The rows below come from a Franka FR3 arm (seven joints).
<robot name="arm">
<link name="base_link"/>
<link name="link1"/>
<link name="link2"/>
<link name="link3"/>
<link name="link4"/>
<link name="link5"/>
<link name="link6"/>
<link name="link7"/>
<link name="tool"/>
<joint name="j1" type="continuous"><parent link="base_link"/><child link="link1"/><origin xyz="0.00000 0.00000 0.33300" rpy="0.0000 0.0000 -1.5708"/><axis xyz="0 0 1"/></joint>
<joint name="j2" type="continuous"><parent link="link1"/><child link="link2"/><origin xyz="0.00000 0.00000 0.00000" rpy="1.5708 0.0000 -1.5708"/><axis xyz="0 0 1"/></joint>
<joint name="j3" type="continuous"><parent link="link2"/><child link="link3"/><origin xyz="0.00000 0.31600 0.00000" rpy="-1.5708 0.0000 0.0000"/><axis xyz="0 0 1"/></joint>
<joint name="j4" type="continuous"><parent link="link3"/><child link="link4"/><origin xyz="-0.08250 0.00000 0.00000" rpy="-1.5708 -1.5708 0.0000"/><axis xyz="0 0 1"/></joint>
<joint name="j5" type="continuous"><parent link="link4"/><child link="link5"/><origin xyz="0.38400 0.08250 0.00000" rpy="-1.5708 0.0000 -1.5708"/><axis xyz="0 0 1"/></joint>
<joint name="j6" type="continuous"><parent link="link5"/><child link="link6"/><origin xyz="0.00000 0.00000 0.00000" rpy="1.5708 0.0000 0.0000"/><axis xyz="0 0 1"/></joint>
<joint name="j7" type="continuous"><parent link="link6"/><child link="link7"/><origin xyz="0.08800 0.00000 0.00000" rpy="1.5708 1.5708 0.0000"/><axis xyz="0 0 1"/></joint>
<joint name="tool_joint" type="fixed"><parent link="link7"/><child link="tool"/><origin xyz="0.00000 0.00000 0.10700" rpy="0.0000 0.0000 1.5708"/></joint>
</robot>
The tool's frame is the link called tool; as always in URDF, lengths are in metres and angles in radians. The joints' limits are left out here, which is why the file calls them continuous.
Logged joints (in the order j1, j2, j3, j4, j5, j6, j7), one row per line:
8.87, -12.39, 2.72, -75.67, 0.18, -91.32, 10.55
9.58, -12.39, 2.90, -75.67, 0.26, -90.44, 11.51
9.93, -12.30, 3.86, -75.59, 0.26, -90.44, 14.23
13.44, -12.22, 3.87, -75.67, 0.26, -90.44, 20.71
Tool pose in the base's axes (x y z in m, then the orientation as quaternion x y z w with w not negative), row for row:
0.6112, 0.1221, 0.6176, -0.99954, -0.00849, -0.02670, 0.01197
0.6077, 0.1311, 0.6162, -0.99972, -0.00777, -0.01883, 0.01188
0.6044, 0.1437, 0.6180, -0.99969, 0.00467, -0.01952, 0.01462
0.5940, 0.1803, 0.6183, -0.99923, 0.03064, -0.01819, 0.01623
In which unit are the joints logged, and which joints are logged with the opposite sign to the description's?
The joints are logged in degrees. Opposite sign: j2, j6.
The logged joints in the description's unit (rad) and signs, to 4 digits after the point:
0.1548, 0.2162, 0.0475, -1.3207, 0.0031, 1.5938, 0.1841
0.1672, 0.2162, 0.0506, -1.3207, 0.0045, 1.5785, 0.2009
0.1733, 0.2147, 0.0674, -1.3193, 0.0045, 1.5785, 0.2484
0.2346, 0.2133, 0.0675, -1.3207, 0.0045, 1.5785, 0.3615

